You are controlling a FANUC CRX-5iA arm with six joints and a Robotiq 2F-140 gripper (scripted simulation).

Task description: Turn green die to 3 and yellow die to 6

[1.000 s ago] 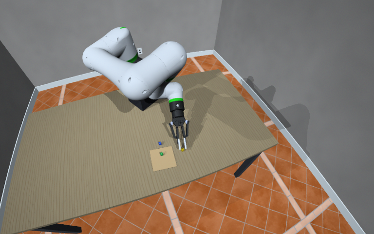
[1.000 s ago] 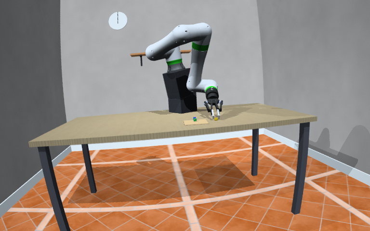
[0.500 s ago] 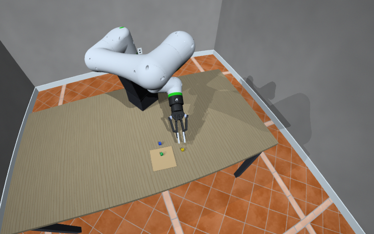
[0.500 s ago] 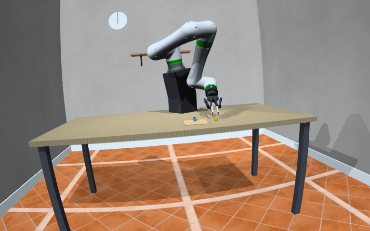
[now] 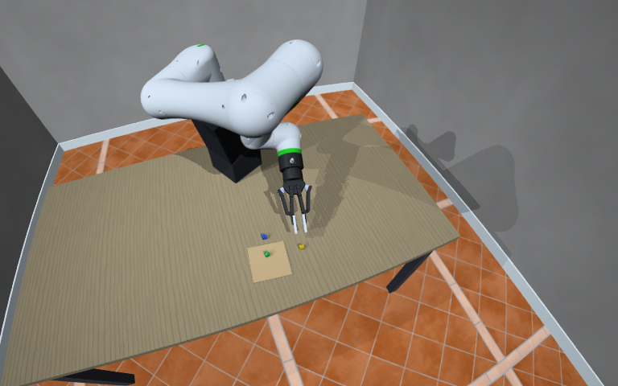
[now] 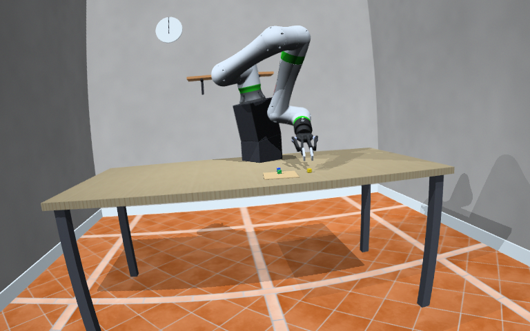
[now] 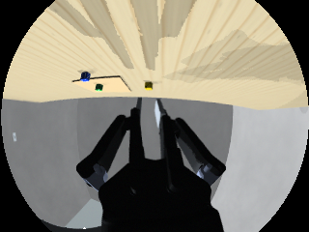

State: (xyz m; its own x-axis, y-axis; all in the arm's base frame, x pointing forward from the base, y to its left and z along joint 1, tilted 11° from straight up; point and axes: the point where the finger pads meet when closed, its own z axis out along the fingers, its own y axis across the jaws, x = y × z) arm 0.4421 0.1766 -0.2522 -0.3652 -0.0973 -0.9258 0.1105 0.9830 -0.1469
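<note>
Now: hand 6 cm short of the yellow die, 1 cm to the left of it and 6 cm above it. The rest, counted from my hand: tan mat 8 cm ahead, 14 cm to the right, 7 cm below; blue die 2 cm behind, 13 cm to the right, 6 cm below; green die 6 cm ahead, 14 cm to the right, 6 cm below.
</note>
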